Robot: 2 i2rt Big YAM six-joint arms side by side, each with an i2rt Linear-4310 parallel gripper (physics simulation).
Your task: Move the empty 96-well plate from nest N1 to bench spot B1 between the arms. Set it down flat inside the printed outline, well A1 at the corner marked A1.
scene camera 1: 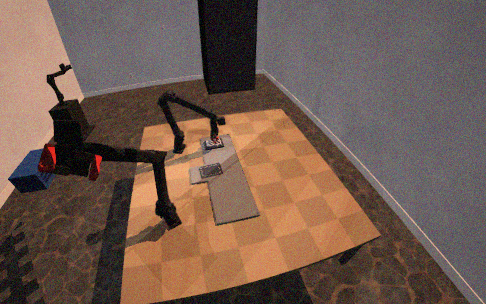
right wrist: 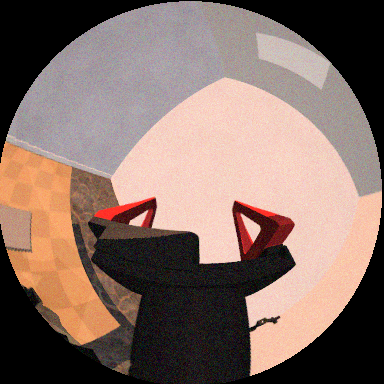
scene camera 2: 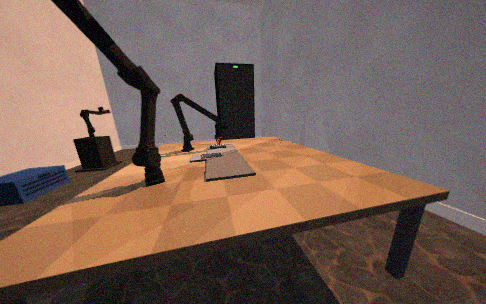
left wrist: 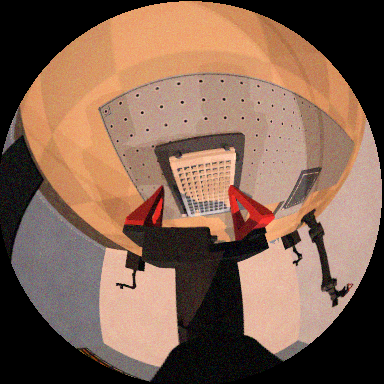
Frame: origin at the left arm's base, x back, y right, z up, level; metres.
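Seen in the pictures: left gripper, between the fingertips: (scene camera 1: pixel 215 140) (scene camera 2: pixel 219 143) (left wrist: pixel 197 187); right gripper, between the fingertips: (scene camera 1: pixel 77 170) (right wrist: pixel 194 203); left arm's base, origin of its link: (scene camera 1: pixel 179 149) (scene camera 2: pixel 188 150); right arm's base, origin of its link: (scene camera 1: pixel 172 219) (scene camera 2: pixel 155 180) (left wrist: pixel 307 214).
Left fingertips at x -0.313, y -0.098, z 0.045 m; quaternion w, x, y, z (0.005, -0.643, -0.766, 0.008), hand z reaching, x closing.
Observation:
Pixels of each thing's top centre, then the offset from my left fingertips to it. "pt": a spot on its surface instead. Level surfaces: height alone.
- pale 96-well plate, centre of its top: (left wrist: pixel 207 192) (scene camera 1: pixel 213 142) dy +0.020, dx +0.013, dz -0.006 m
- dark nest, centre of its top: (left wrist: pixel 207 190) dy +0.021, dx +0.013, dz -0.011 m
- grey board, height of its surface: dz -0.032 m
- dark rectangle with the printed outline, a spot on its surface: (left wrist: pixel 302 188) (scene camera 1: pixel 211 169) pt dy +0.337, dx -0.031, dz -0.031 m
- checkered wooden table, height of its surface: dz -0.045 m
The pale 96-well plate (scene camera 1: pixel 214 144) (left wrist: pixel 206 175) lies flat in the dark nest (left wrist: pixel 197 142) at the far end of the grey board (scene camera 1: pixel 232 195) (scene camera 2: pixel 230 166) (left wrist: pixel 212 110). My left gripper (scene camera 1: pixel 215 140) (scene camera 2: pixel 219 142) (left wrist: pixel 197 187) is open. In the left wrist view its red fingertips appear at either side of the plate; whether they touch it I cannot tell. The dark rectangle with the printed outline (scene camera 1: pixel 210 170) (scene camera 2: pixel 211 156) (left wrist: pixel 302 188) lies nearer the middle of the board; its A1 mark is too small to read. My right gripper (scene camera 1: pixel 71 164) (right wrist: pixel 194 203) is open and empty, away from the board.
The board lies on a checkered wooden table (scene camera 1: pixel 300 200) (scene camera 2: pixel 280 195). A tall black cabinet (scene camera 1: pixel 229 45) (scene camera 2: pixel 235 100) stands behind the table. A blue box (scene camera 1: pixel 31 172) (scene camera 2: pixel 37 184) is at the left. A small arm on a dark pedestal (scene camera 2: pixel 95 152) stands at the back left.

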